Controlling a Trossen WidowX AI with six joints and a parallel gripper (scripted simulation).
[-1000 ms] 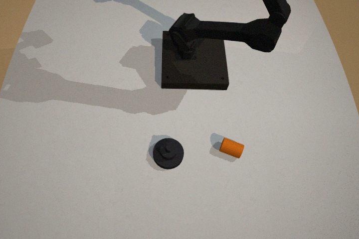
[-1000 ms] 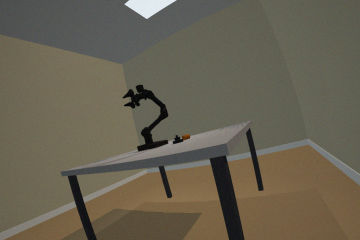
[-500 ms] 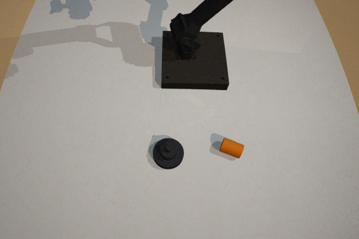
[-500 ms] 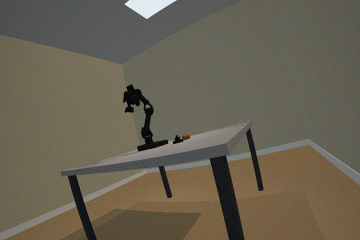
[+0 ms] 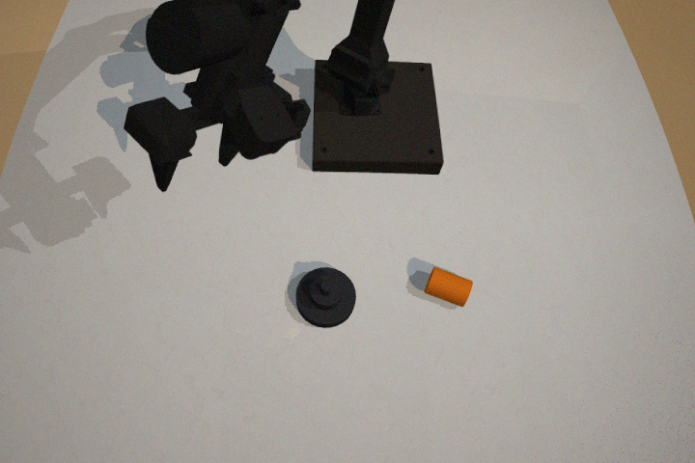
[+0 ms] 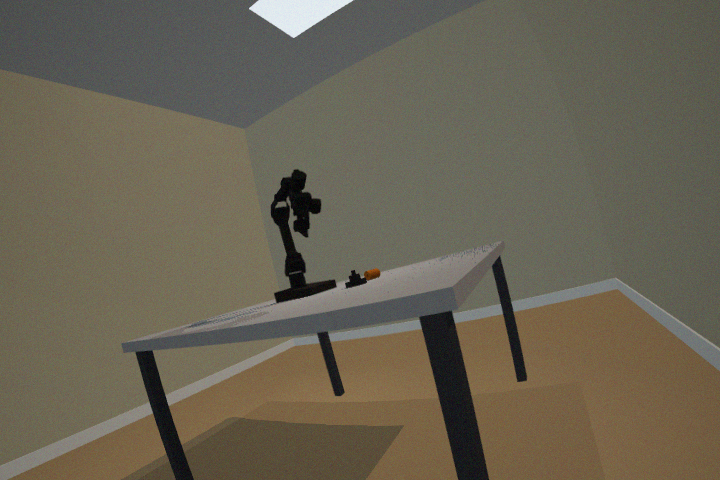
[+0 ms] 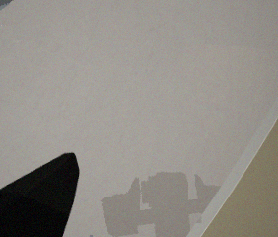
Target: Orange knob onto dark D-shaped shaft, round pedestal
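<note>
Right now my gripper tip is 32 cm to the right of the orange knob, 23 cm above it and 5 cm short of it. Also, from my gripper tip: round dark pedestal (22 cm below, 15 cm to the left, 6 cm ahead).
</note>
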